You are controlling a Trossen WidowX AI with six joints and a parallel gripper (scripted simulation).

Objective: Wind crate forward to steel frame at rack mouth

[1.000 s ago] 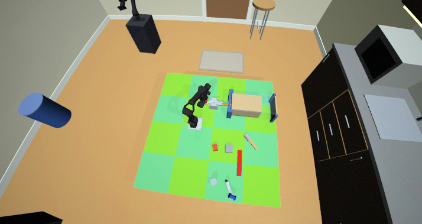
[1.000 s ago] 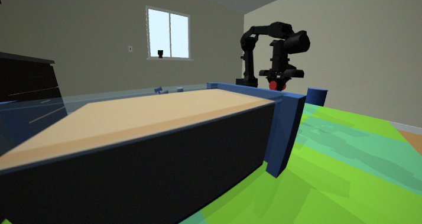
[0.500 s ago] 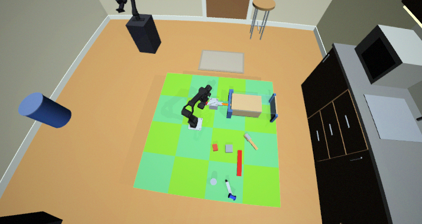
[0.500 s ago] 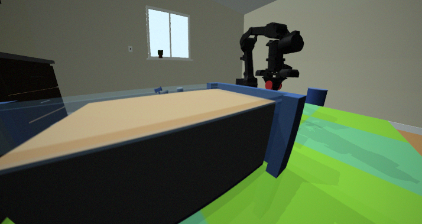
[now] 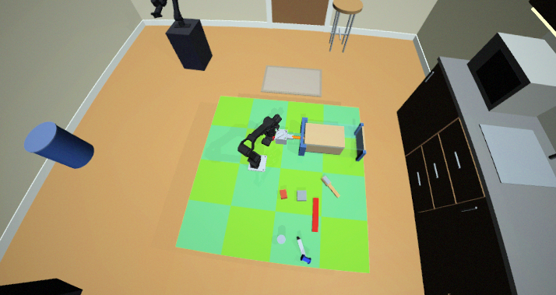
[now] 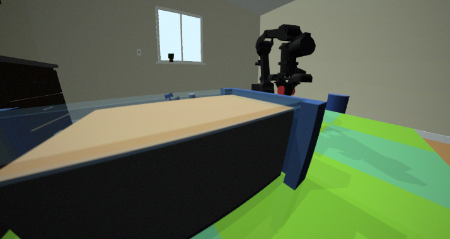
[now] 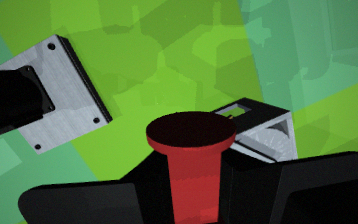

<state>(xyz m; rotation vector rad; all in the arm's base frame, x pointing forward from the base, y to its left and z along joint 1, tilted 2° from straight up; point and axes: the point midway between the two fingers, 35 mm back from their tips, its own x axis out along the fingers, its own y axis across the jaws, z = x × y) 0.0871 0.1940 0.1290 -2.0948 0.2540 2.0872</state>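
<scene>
My gripper tip is 50 mm short of the grey winch, 60 mm to the right of it and 80 mm above it. The rest, counted from my gripper tip: blue steel frame (230 mm ahead, 90 mm to the left, 10 mm below); red-knobbed crank handle (30 mm ahead, 30 mm to the left, 10 mm below); red knob (20 mm above).
</scene>
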